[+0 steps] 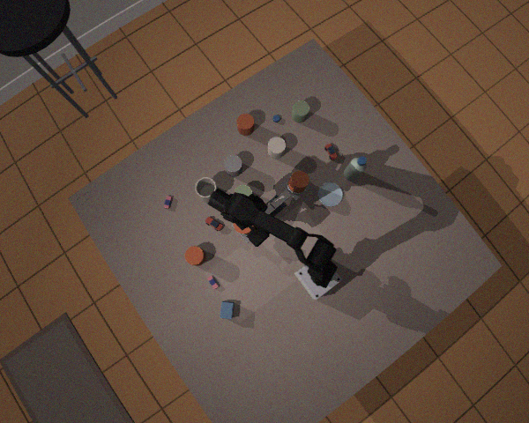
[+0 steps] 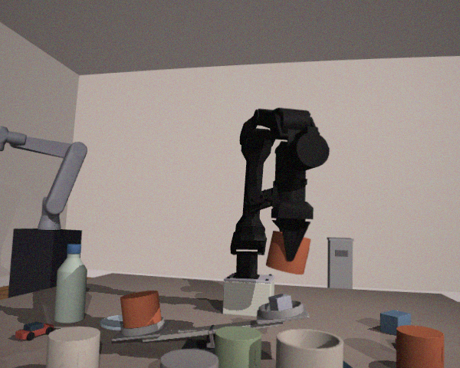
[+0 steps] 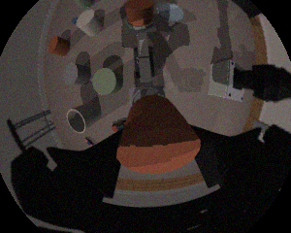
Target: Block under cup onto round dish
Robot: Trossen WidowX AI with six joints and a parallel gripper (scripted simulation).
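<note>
Right now my gripper tip is 8 cm above the grey block and 1 cm to the left of it. From my gripper tip the other things lie so: cream cup: 28 cm to the right, 21 cm ahead, 13 cm below; grey cup: 23 cm ahead, 13 cm below, 10 cm to the right; pale blue round dish: 36 cm to the right, 17 cm below, 9 cm behind.
</note>
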